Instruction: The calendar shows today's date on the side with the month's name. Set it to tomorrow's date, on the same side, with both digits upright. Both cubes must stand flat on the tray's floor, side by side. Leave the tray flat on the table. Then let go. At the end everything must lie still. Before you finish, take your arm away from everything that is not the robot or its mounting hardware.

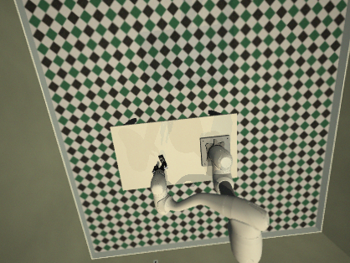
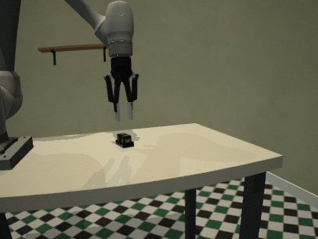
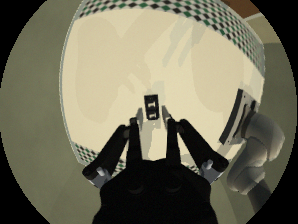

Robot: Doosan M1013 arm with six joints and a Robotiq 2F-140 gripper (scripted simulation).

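The black calendar cube is 110 mm below my hand. The rest, counted from my hand: calendar tray 10 mm behind, 20 mm to the left, 120 mm below.
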